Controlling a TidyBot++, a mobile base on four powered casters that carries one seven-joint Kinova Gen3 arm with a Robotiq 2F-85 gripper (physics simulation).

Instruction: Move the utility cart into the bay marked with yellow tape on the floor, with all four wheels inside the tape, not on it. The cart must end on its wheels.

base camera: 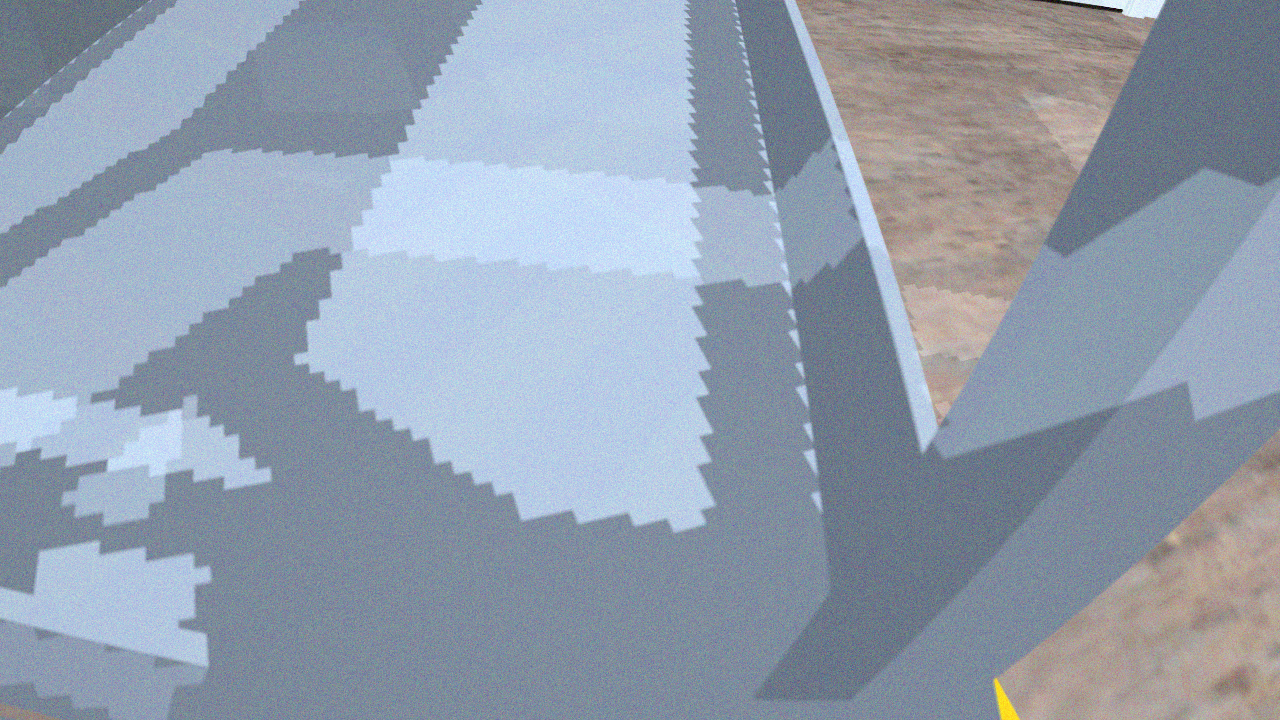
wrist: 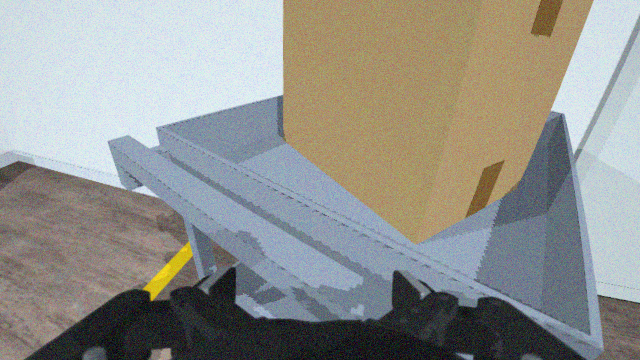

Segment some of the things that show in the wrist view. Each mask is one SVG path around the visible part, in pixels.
My gripper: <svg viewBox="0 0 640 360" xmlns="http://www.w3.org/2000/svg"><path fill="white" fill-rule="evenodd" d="M24 359L148 360L151 357L152 350L171 348L172 358L170 360L466 360L455 353L473 355L473 360L587 360L509 302L491 296L478 298L477 307L458 305L459 299L456 296L446 292L435 292L429 285L416 279L407 270L395 270L393 272L393 309L379 320L369 318L364 322L362 320L309 322L296 319L268 319L265 316L255 318L235 303L236 268L222 266L214 274L202 278L193 287L185 286L171 291L170 299L151 301L151 293L147 290L131 289L122 292Z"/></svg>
A cardboard box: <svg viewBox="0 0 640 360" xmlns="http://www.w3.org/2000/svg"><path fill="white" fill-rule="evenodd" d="M283 140L417 245L517 189L563 82L594 0L283 0Z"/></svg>
